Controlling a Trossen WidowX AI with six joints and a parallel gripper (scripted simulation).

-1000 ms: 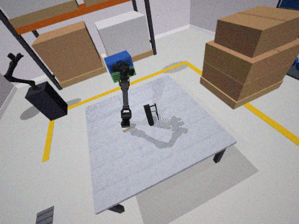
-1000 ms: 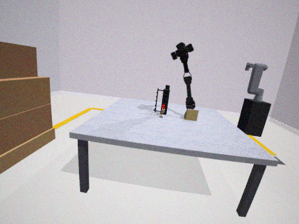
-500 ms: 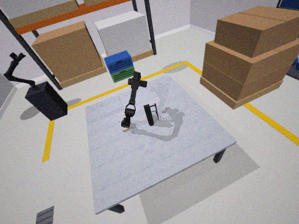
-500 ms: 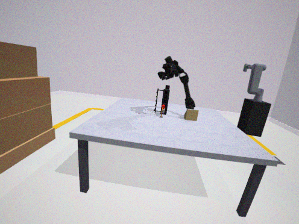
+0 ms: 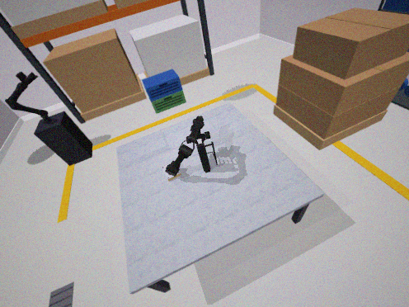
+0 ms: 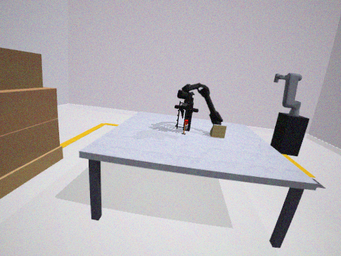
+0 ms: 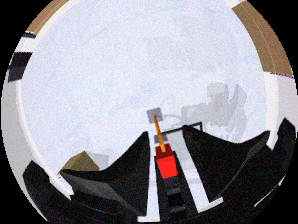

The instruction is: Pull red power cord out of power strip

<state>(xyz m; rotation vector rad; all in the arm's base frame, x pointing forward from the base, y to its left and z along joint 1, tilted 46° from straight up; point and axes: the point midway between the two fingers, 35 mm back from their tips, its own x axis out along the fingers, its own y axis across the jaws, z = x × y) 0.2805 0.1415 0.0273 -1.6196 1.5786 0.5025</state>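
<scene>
Right now my gripper tip is 2 cm past the red plug, 9 cm to the left of it and 3 cm above it. The rest, counted from my gripper tip: thin dark upright frame: 6 cm ahead, 16 cm to the right.
</scene>
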